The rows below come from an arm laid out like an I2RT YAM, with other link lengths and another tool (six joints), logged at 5 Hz.
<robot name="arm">
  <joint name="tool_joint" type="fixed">
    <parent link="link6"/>
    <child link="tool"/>
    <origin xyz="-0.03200 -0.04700 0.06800" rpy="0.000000 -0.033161 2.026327"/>
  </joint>
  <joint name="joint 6" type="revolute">
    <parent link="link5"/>
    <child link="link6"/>
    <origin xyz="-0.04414 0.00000 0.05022" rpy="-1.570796 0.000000 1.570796"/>
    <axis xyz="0 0 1"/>
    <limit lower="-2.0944" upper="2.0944"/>
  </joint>
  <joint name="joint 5" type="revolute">
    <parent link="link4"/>
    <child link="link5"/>
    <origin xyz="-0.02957 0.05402 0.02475" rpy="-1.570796 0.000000 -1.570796"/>
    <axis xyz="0 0 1"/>
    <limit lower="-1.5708" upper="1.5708"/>
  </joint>
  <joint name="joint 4" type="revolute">
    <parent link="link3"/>
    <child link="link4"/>
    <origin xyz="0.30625 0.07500 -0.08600" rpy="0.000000 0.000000 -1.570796"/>
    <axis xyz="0 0 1"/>
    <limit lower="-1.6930" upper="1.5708"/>
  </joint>
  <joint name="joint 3" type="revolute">
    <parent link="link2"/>
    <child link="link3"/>
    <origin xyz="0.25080 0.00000 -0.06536" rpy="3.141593 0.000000 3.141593"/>
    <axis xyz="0 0 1"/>
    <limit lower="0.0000" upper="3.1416"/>
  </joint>
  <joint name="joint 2" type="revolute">
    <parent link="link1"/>
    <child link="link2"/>
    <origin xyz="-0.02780 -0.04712 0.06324" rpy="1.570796 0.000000 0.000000"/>
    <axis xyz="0 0 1"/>
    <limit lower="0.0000" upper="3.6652"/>
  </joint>
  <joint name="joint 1" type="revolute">
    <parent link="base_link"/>
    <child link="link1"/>
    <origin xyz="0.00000 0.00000 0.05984" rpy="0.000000 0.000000 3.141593"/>
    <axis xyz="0 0 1"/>
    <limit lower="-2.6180" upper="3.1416"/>
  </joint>
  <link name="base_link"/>
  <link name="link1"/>
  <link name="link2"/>
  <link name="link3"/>
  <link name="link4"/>
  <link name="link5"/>
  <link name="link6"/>
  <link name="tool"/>
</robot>
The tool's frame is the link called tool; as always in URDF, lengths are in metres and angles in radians.
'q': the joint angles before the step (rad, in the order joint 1, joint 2, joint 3, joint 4, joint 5, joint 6). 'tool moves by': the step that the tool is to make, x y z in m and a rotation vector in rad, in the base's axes. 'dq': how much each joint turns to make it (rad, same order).
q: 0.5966, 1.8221, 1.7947, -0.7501, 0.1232, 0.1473
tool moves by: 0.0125, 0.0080, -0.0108, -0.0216, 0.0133, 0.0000
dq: 0.0017, 0.0739, 0.0594, -0.0078, 0.0086, -0.0061
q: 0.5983, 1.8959, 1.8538, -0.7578, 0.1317, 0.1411
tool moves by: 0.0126, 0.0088, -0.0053, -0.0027, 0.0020, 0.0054
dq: 0.0002, 0.0674, 0.0698, -0.0051, -0.0028, -0.0045
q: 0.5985, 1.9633, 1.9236, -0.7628, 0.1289, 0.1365
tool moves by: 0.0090, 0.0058, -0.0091, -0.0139, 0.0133, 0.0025
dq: 0.0002, 0.0580, 0.0509, -0.0111, 0.0013, -0.0045
